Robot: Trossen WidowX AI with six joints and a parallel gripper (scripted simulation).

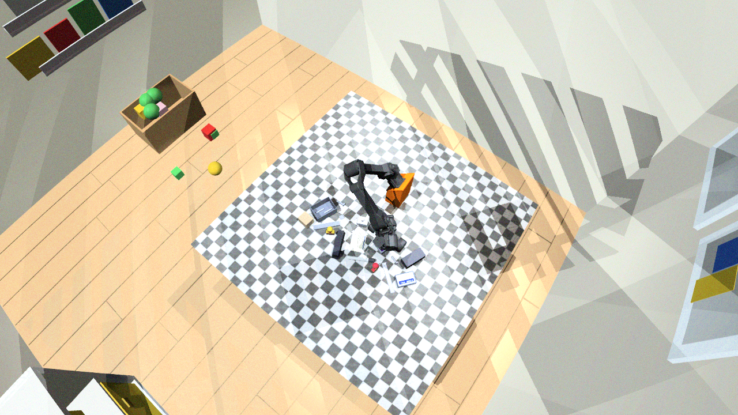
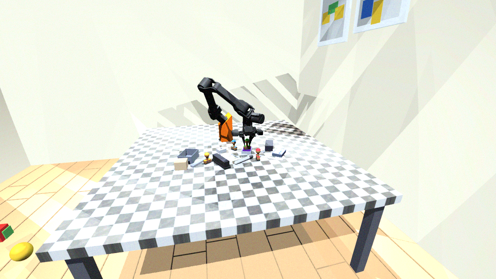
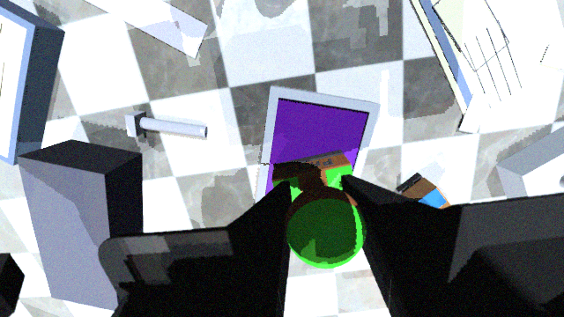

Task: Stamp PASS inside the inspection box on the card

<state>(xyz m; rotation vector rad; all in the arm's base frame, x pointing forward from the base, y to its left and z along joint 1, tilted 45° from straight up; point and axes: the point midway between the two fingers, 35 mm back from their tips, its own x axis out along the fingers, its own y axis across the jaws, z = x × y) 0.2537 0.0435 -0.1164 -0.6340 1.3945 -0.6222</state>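
Now: the ink pad 30 mm below my gripper tip. The rest, counted from my gripper tip: blue-knobbed stamp: 40 mm behind, 80 mm to the right, 20 mm below; white marker: 120 mm ahead, 30 mm to the right, 30 mm below; green-knobbed stamp: right at my gripper tip.
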